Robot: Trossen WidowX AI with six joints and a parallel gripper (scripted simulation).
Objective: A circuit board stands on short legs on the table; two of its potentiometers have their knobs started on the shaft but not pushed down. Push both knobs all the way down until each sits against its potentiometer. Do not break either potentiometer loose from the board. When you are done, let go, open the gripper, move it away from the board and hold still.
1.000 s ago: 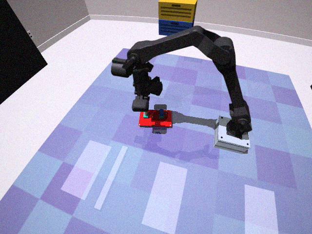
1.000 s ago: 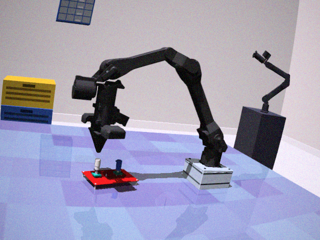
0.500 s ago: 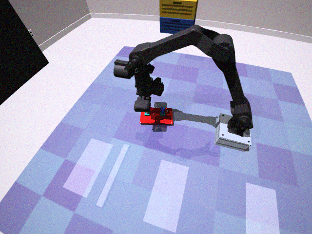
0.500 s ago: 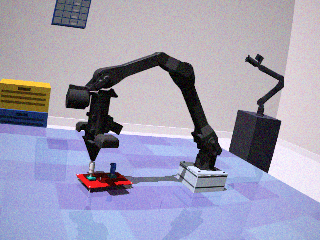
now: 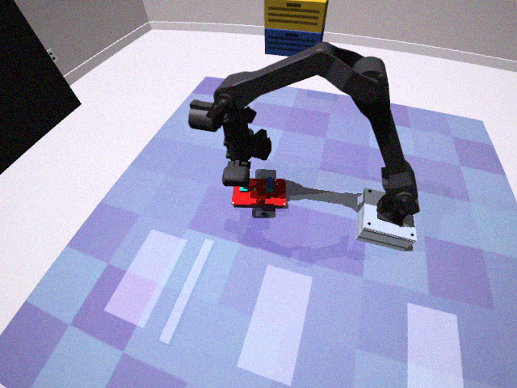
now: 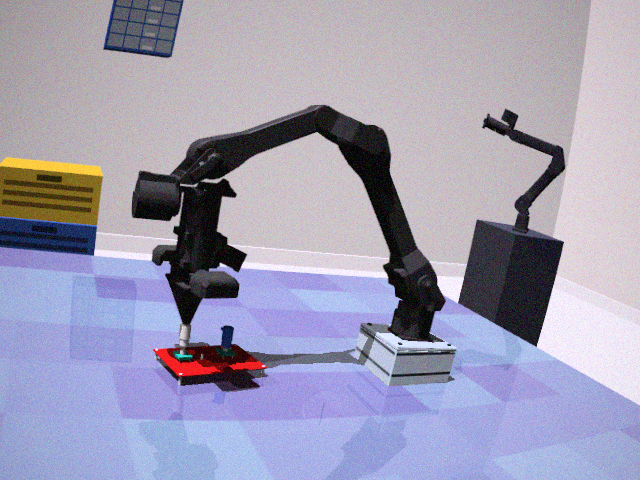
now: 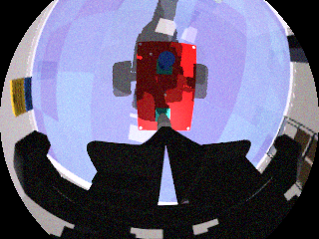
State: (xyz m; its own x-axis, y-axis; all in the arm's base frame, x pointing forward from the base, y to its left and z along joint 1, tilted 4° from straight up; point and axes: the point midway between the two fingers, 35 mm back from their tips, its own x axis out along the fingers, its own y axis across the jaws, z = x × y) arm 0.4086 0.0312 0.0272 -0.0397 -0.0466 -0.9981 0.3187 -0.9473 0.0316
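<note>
Now: gripper tip 30 mm above the potentiometer with white knob. From my gripper tip the other things lie so: potentiometer with blue knob (70 mm behind, 40 mm below, 30 mm to the right).
</note>
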